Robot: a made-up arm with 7 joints. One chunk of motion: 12 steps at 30 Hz.
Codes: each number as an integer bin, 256 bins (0 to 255) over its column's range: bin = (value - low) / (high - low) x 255, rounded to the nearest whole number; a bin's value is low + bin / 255 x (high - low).
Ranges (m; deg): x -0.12..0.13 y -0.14..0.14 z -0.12..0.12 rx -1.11..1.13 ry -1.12..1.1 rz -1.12..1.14
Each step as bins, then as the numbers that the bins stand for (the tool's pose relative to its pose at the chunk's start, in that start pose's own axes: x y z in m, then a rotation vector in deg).
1 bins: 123 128 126 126 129 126
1 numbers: 0.0006 0.0005 -0.0014 0.00 0.00 0.00
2 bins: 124 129 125 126 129 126
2 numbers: 0.0016 0.0016 -0.0024 0.00 0.00 0.00
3 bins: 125 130 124 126 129 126
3 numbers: 0.0025 0.0027 -0.0033 0.00 0.00 0.00
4 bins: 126 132 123 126 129 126
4 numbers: 0.0035 0.0049 -0.0042 0.00 0.00 0.00
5 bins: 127 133 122 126 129 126
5 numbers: 0.0045 0.0060 -0.0052 0.00 0.00 0.00
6 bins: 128 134 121 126 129 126
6 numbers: 0.0055 0.0071 -0.0061 0.00 0.00 0.00
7 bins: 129 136 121 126 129 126
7 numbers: 0.0065 0.0093 -0.0061 0.00 0.00 0.00
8 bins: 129 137 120 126 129 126
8 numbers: 0.0065 0.0104 -0.0071 0.00 0.00 0.00
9 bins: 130 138 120 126 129 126
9 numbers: 0.0075 0.0115 -0.0071 0.00 0.00 0.00
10 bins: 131 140 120 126 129 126
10 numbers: 0.0084 0.0137 -0.0071 0.00 0.00 0.00
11 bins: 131 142 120 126 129 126
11 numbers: 0.0084 0.0159 -0.0071 0.00 0.00 0.00
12 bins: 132 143 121 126 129 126
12 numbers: 0.0094 0.0170 -0.0061 0.00 0.00 0.00
